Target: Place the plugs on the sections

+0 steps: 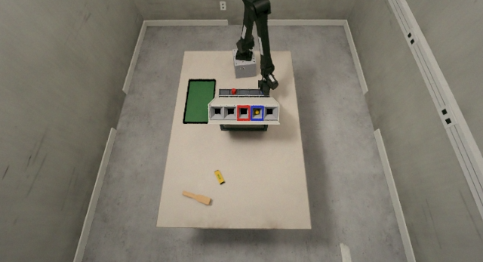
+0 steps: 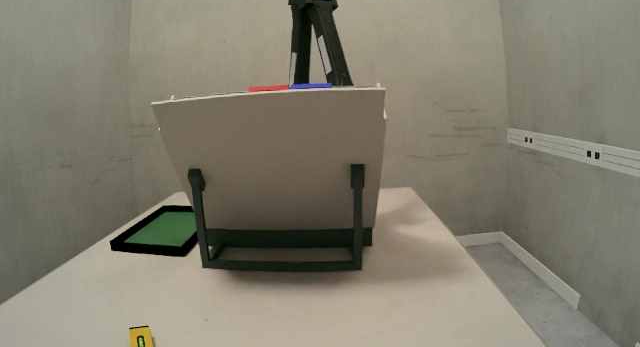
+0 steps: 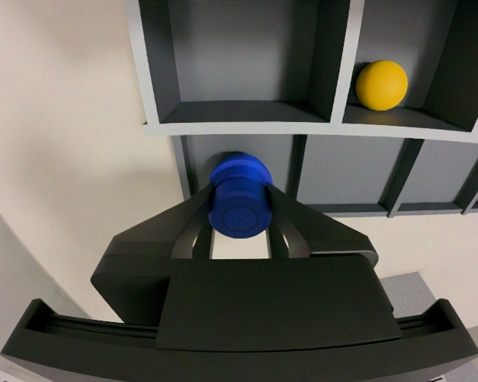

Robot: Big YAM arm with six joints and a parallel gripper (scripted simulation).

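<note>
The blue plug lies right at my hand. Round my hand: blue band (350 mm ahead, 20 mm to the right, 290 mm above); then red plug (40 mm ahead, 230 mm to the right, 10 mm below); then cover (210 mm ahead, 120 mm to the right, 170 mm above).
</note>
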